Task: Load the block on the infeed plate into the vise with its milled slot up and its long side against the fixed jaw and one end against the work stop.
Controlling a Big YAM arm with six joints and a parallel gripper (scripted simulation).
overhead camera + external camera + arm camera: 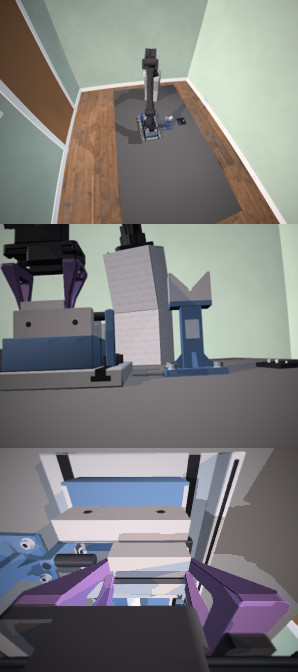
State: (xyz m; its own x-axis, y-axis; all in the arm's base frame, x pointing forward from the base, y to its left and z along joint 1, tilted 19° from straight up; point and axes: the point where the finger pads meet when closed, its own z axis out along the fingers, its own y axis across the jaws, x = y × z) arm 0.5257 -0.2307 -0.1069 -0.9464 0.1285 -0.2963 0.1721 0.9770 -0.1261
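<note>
The part is right at my hand. Also, from my hand: dark work stop rod: 10 mm ahead, 70 mm to the left, 10 mm below; moving jaw: 30 mm behind, 30 mm to the left, 20 mm below; fixed jaw: 30 mm ahead, 10 mm to the left, 20 mm below.
</note>
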